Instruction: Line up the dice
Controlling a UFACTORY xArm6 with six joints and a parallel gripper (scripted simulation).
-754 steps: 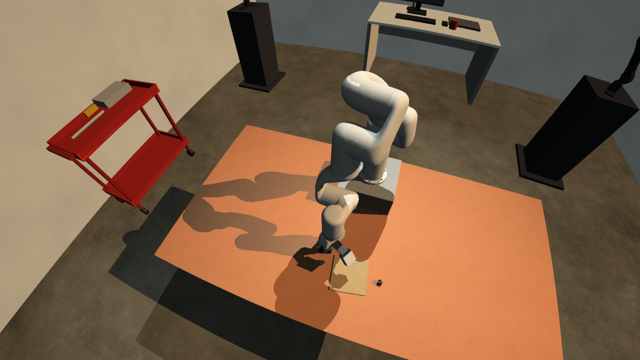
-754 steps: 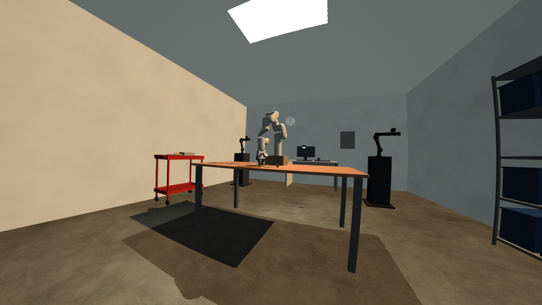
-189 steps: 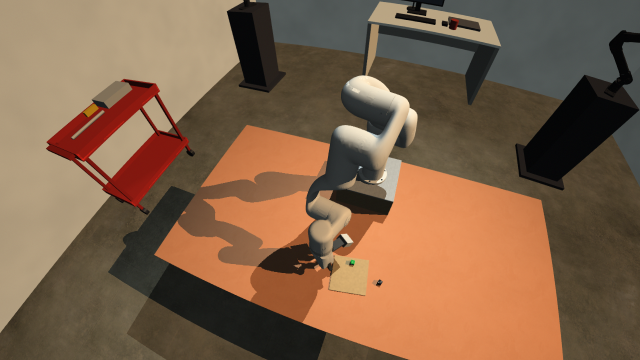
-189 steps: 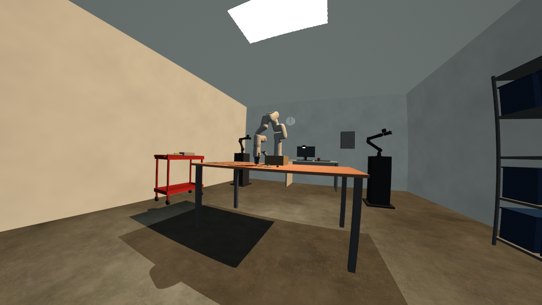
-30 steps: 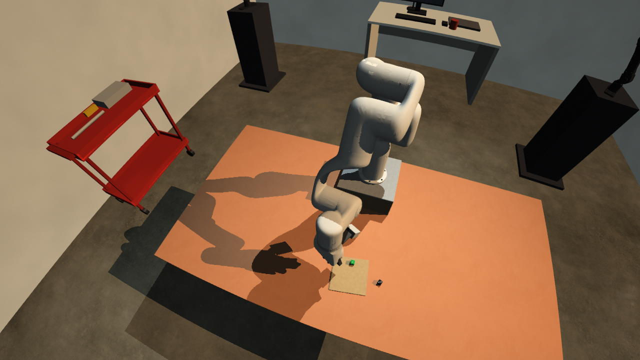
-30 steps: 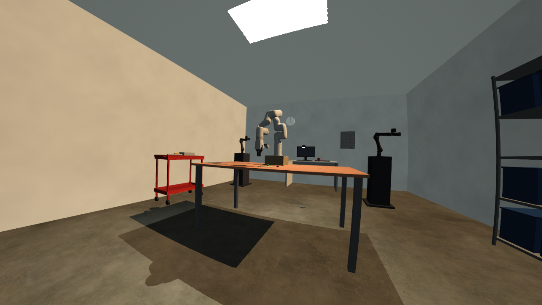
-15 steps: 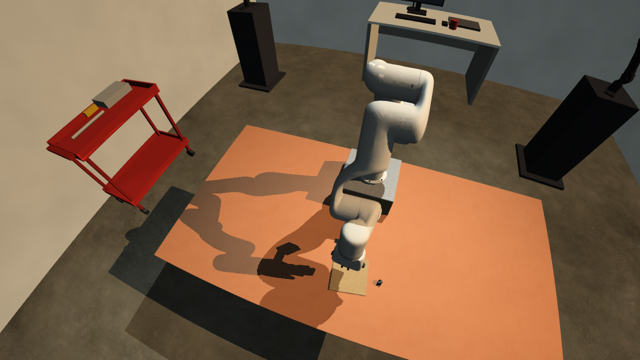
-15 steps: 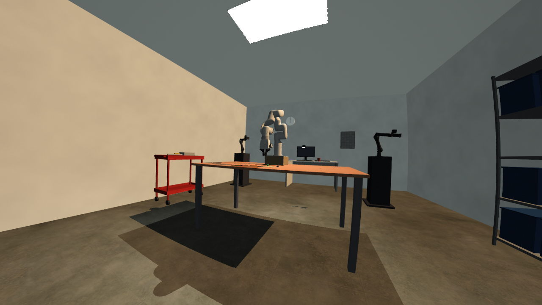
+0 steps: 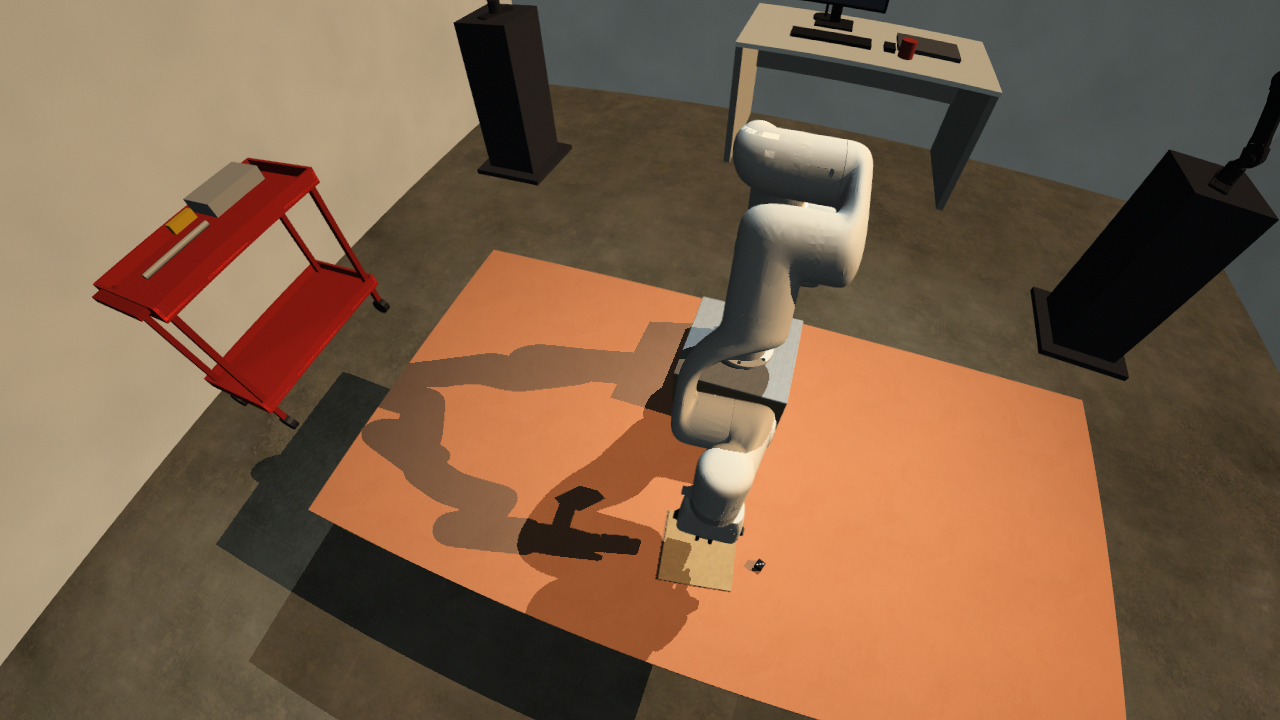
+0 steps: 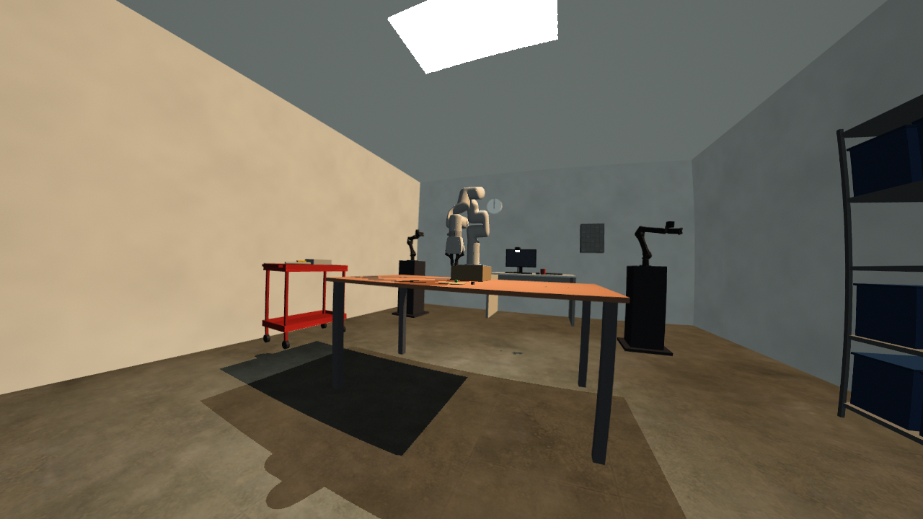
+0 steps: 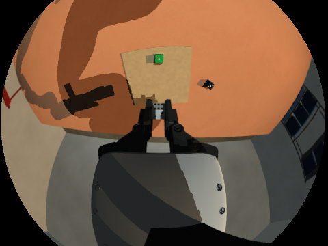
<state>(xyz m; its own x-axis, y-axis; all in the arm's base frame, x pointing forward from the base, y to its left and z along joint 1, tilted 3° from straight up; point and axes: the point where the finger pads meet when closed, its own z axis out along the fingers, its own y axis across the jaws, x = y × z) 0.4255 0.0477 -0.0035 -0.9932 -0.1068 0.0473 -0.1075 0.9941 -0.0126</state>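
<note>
My hand is 12 cm above the tan mat. Round my hand: black die (12 cm to the left, 12 cm below, 1 cm behind); then green die (11 cm below, 5 cm behind, 1 cm to the right); then white die (1 cm below).
</note>
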